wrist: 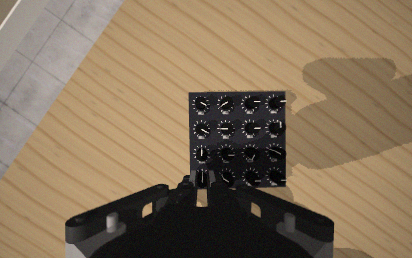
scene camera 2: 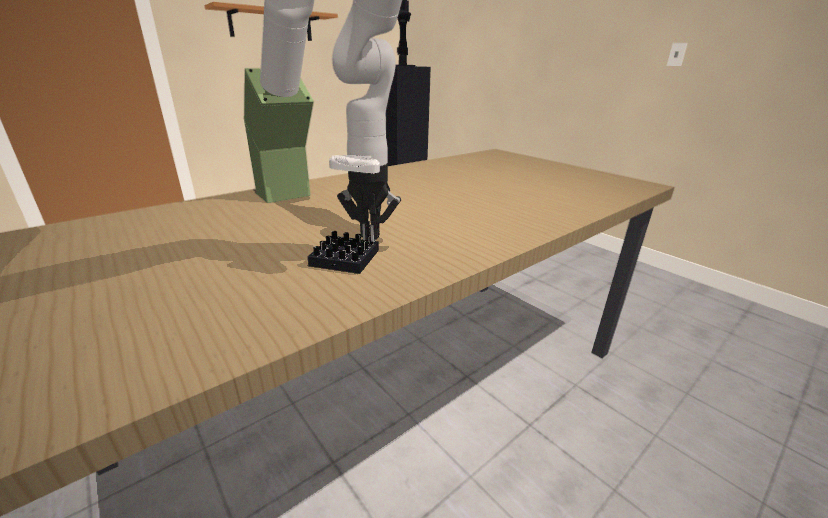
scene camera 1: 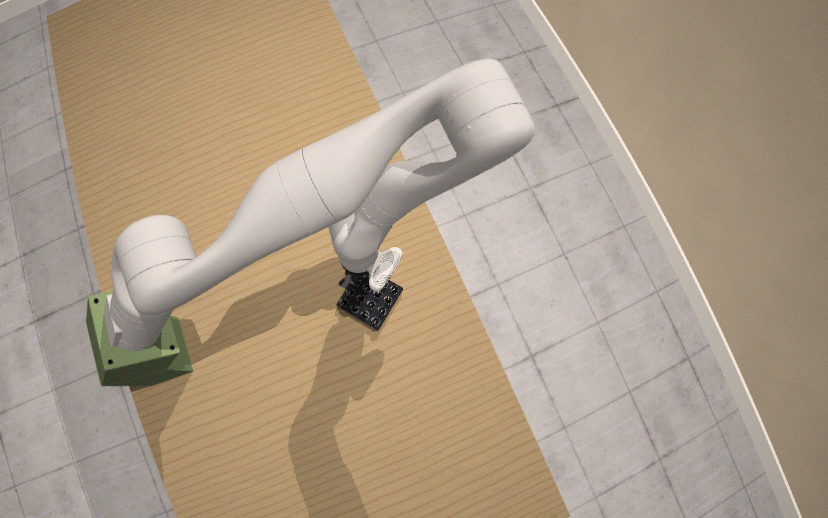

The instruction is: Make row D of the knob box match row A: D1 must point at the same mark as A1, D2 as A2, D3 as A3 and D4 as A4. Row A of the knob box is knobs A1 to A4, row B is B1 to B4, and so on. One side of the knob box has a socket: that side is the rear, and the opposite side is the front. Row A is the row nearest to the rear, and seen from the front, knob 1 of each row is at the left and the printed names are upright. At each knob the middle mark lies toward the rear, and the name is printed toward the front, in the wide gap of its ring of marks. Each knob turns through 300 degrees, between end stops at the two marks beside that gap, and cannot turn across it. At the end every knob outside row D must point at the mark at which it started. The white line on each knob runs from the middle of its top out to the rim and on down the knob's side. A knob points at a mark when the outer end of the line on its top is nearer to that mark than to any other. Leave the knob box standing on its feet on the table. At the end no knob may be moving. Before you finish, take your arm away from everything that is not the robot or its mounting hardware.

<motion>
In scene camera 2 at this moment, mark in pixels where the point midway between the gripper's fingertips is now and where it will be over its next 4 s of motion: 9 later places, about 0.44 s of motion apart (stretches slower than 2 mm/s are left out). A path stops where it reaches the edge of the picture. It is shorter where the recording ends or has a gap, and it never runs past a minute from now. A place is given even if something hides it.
My gripper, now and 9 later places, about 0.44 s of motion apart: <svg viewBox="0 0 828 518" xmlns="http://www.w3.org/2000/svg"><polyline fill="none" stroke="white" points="370,240 371,239 371,239 371,239 369,238 368,227 369,222 368,222 367,222 366,218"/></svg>
</motion>
